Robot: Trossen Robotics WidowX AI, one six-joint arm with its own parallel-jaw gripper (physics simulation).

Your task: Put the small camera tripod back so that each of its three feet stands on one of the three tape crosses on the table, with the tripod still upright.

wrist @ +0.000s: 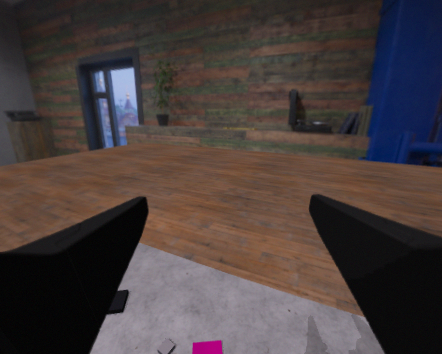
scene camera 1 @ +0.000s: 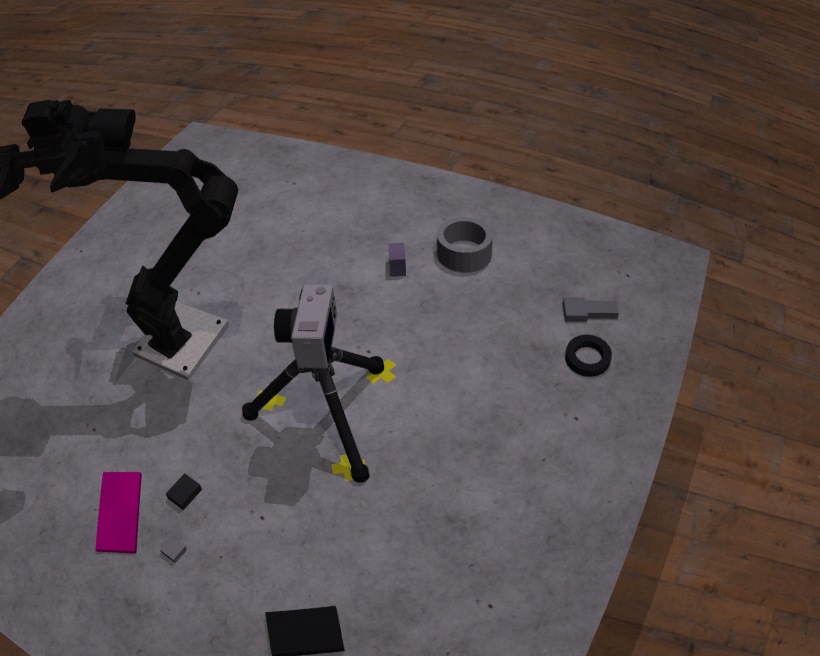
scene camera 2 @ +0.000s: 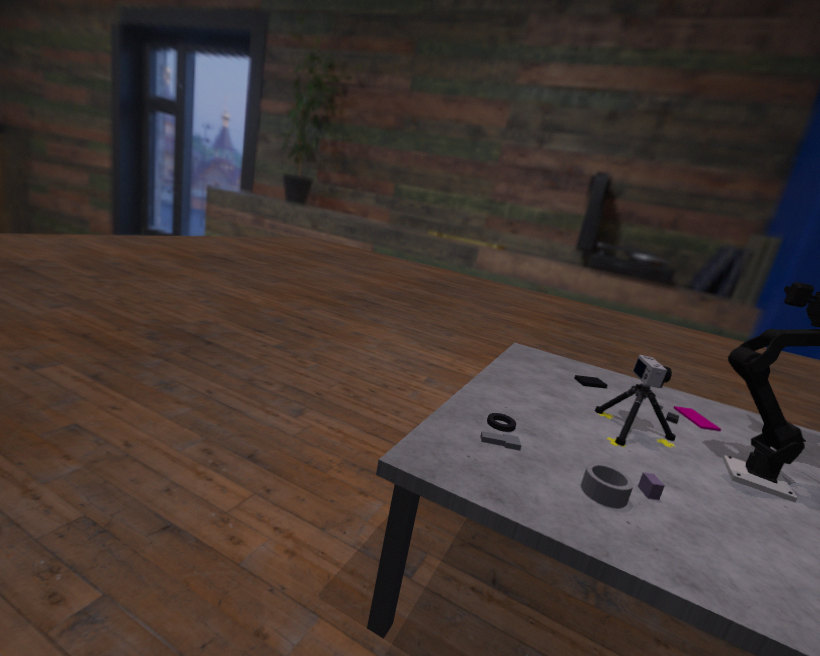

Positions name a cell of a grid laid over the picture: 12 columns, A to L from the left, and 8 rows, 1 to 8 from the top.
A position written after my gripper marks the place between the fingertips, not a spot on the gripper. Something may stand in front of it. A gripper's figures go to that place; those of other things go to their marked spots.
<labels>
My gripper (scene camera 1: A3) is 102 cm from the lens. A grey block (scene camera 1: I4): 142 cm from the lens.
</labels>
